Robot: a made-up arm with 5 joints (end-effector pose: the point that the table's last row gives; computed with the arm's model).
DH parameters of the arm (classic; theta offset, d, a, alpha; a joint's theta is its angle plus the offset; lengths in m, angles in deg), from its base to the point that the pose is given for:
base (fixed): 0 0 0 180
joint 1: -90 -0.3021 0.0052 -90
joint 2: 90 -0.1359 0.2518 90
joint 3: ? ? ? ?
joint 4: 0 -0.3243 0.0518 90
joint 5: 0 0.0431 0.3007 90
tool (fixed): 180 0.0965 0 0
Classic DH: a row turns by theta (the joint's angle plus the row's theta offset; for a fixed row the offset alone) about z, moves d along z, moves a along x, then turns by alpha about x.
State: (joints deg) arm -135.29 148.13 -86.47 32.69 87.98
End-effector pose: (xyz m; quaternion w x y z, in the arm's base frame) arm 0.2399 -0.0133 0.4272 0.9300 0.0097 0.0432 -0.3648
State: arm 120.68 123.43 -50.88 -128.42 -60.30
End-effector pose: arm -0.1776 0.8420 0.0237 0.6622 -0.3599 -0.2393 -0.6121
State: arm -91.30 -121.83 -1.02 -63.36 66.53
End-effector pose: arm -0.3328 -0.3395 0.2065 0.0352 0.4471 0.2342 -0.8625
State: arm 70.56 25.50 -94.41 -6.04 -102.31
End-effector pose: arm -0.2136 0.7000 0.5362 0.8071 0.1777 -0.0415 -0.5616
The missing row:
joint 3: -90 0.1562 0.1164 90
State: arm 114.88 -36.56 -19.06 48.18 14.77
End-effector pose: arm 0.7982 0.3122 0.4211 0.1927 -0.4600 0.0141 -0.8666
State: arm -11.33 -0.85 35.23 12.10 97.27
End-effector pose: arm -0.3407 0.0828 0.6972 0.8511 -0.0517 -0.5204 0.0456
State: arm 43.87 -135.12 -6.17 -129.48 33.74
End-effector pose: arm 0.2803 0.3196 0.0095 0.5023 0.0149 0.8092 0.3043
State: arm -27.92 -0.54 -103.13 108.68 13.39
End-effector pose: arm -0.6573 0.2445 0.4311 0.4386 0.6751 -0.3458 -0.4819
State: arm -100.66 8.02 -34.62 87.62 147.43
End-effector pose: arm 0.0789 -0.2987 0.5320 0.3505 0.1656 -0.8858 -0.2550
